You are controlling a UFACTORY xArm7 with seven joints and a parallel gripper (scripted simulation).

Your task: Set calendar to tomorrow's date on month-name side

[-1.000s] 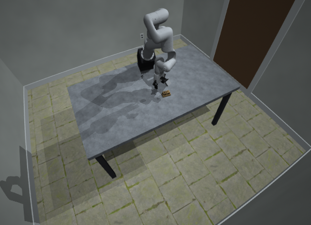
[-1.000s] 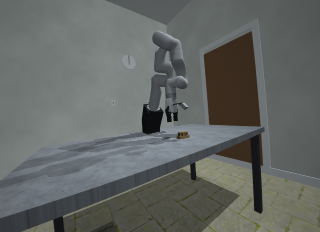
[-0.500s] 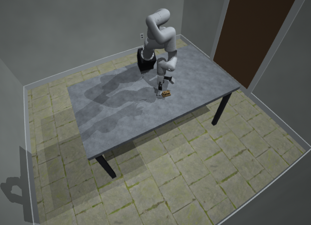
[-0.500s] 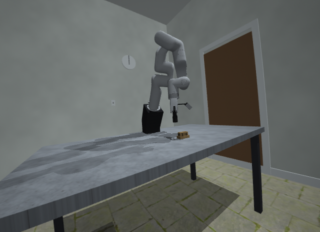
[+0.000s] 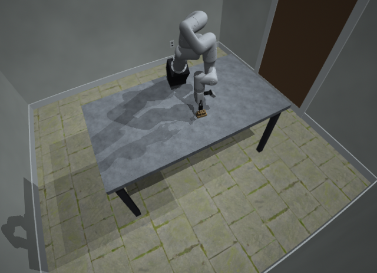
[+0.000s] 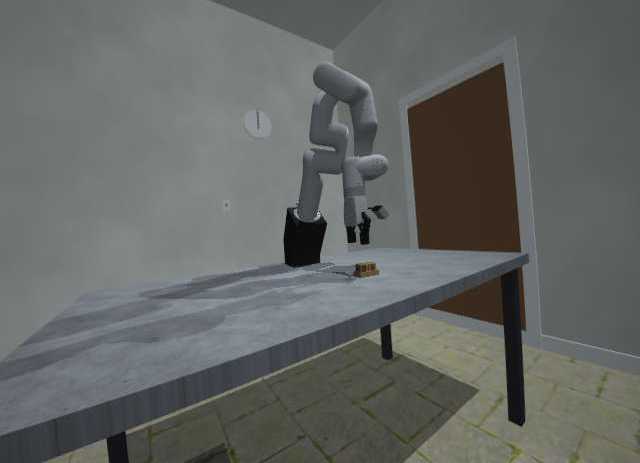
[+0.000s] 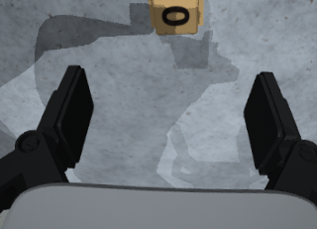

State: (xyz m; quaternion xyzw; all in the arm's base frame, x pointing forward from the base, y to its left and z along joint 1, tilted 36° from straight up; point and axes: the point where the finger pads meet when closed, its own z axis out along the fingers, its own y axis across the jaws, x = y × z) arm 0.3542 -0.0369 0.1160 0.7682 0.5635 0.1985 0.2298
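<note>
Now: hand 10 mm short of the wooden calendar tray, 20 mm to the right of it and 110 mm above it.
</note>
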